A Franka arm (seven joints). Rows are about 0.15 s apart.
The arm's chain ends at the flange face. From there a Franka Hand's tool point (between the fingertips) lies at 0.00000 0.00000 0.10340 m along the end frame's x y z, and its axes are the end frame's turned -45 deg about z.
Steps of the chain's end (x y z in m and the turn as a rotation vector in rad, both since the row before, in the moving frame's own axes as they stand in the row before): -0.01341 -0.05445 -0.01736 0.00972 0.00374 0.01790; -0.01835 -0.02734 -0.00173 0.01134 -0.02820 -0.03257; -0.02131 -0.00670 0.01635 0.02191 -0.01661 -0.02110
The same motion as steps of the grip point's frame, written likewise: 0.03001 -0.04841 -0.01737 0.00423 0.00952 0.01790; 0.00508 -0.03518 -0.00178 0.02796 -0.01192 -0.03257; -0.00997 -0.02263 0.01631 0.02724 0.00375 -0.02110
